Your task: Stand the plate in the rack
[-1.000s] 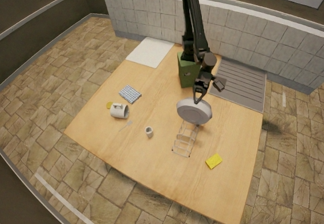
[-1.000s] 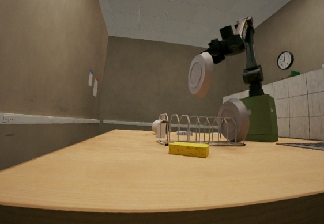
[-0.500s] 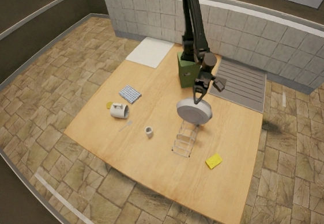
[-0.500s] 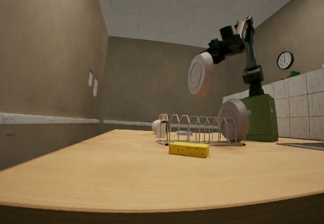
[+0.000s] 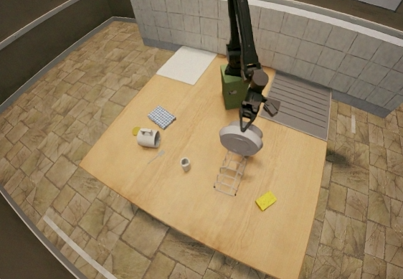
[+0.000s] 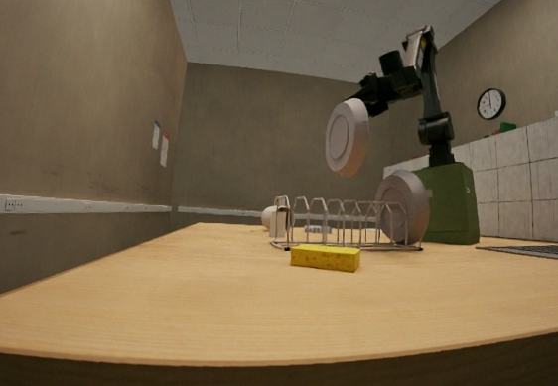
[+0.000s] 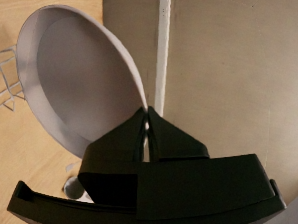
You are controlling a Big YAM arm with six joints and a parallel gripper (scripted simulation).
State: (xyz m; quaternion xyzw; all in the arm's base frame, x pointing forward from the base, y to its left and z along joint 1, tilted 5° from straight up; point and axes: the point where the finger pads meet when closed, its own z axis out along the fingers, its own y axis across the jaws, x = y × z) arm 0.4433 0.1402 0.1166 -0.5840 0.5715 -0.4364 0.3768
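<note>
Now: the rack 1 cm behind my hand and 29 cm below it. From my hand the other things lie so: small cup: 9 cm ahead, 23 cm to the right, 33 cm below; spoon: 9 cm ahead, 41 cm to the right, 35 cm below; white mug: 2 cm ahead, 50 cm to the right, 30 cm below.
</note>
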